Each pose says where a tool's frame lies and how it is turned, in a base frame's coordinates. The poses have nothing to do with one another.
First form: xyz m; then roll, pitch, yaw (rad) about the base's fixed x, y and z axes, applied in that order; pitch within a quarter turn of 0, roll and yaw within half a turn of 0.
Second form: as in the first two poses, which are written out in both.
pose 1, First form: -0.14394, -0.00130, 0.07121, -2.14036, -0.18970, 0.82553
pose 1, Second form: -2.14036, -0.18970, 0.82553, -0.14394, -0.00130, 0.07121
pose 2, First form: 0.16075, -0.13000, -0.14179, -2.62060, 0.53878, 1.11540
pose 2, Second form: -2.62060, 0.53878, 1.11540, 0.16075, -0.13000, -0.14179
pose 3, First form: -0.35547, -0.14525, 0.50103, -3.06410, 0.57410, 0.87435
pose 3, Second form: -3.06410, 0.57410, 0.87435, -0.35547, -0.14525, 0.50103
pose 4, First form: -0.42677, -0.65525, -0.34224, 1.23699, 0.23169, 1.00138
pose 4, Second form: 1.23699, 0.23169, 1.00138, -0.42677, -0.65525, -0.34224
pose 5, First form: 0.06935, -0.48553, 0.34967, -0.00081, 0.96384, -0.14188
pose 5, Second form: -0.00081, 0.96384, -0.14188, 0.06935, -0.48553, 0.34967
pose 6, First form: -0.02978, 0.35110, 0.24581, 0.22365, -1.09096, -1.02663
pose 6, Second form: 0.22365, -1.09096, -1.02663, -0.02978, 0.35110, 0.24581
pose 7, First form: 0.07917, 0.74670, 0.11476, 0.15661, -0.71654, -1.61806
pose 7, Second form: 0.15661, -0.71654, -1.61806, 0.07917, 0.74670, 0.11476
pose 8, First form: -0.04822, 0.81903, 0.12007, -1.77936, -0.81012, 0.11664
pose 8, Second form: -1.77936, -0.81012, 0.11664, -0.04822, 0.81903, 0.12007
